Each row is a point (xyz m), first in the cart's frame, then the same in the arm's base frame.
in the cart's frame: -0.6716 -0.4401 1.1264
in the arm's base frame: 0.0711 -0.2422 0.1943
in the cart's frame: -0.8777 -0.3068 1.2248
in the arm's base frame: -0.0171 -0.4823 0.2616
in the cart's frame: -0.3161 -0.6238 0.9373
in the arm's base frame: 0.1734 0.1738 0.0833
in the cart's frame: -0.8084 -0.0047 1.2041
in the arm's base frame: -0.2890 -0.4417 0.4061
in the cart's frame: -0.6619 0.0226 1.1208
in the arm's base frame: -0.3405 -0.2789 0.4027
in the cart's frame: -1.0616 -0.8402 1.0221
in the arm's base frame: 0.3488 -0.5278 -0.2112
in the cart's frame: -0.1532 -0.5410 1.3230
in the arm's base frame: 0.2889 0.1823 0.4941
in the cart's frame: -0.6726 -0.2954 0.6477
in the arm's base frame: -0.2766 -0.0909 -0.1318
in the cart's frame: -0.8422 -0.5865 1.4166
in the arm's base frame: 0.3212 -0.4874 0.3043
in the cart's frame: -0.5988 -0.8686 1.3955
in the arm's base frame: 0.5794 -0.2243 0.2461
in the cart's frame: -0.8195 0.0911 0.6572
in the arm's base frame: -0.6254 -0.2709 -0.0014
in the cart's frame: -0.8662 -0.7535 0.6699
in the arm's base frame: 0.1250 -0.2318 -0.3901
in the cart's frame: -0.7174 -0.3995 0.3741
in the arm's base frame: -0.3131 -0.0263 -0.4185
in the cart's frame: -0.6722 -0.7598 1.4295
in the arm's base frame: 0.4932 -0.3157 0.2970
